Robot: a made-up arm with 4 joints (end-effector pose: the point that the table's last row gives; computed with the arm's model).
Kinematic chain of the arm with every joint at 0, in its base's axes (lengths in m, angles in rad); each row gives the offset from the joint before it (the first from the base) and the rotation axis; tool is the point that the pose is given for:
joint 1: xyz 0 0 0.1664 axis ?
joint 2: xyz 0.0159 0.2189 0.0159 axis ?
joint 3: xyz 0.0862 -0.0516 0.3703 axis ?
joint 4: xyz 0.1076 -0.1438 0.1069 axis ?
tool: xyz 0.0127 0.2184 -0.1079
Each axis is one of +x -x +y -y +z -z.
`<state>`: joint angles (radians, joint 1 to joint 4).
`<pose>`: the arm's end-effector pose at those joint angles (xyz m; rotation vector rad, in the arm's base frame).
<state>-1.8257 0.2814 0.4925 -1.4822</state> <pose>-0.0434 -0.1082 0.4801 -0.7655 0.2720 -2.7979</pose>
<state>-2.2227 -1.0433 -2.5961 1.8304</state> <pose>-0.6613 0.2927 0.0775 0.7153 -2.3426 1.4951</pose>
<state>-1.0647 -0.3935 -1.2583 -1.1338</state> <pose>-0.0507 0.2265 0.5585 -1.5493 0.4824 2.0574</pose>
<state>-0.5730 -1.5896 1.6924 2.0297</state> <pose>0.0006 0.2370 -0.2039 0.9882 -1.9722 2.2108</pose>
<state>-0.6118 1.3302 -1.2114 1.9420</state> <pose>-0.4274 -0.1975 0.7042 0.9482 -1.5343 -1.8006</pose>
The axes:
joint 1: -z
joint 2: -y
joint 3: +x
joint 4: -z

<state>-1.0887 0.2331 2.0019 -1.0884</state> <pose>-0.1871 0.0334 0.5168 2.3869 -0.1787 1.4846</pose>
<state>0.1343 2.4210 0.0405 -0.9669</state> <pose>-0.2201 0.1892 -0.0809 -1.2739 -2.1110 0.4213</pose>
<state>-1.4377 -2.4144 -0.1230 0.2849</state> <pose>-0.2194 0.0865 -0.2656 -1.9494 1.5960 0.6524</pose>
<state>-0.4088 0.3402 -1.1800 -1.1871</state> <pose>-0.1749 0.0847 0.5735 -1.2793 0.1777 1.1877</pose>
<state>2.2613 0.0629 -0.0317 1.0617</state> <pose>-0.1520 -0.3706 0.5770 0.0916 0.0505 2.9575</pose>
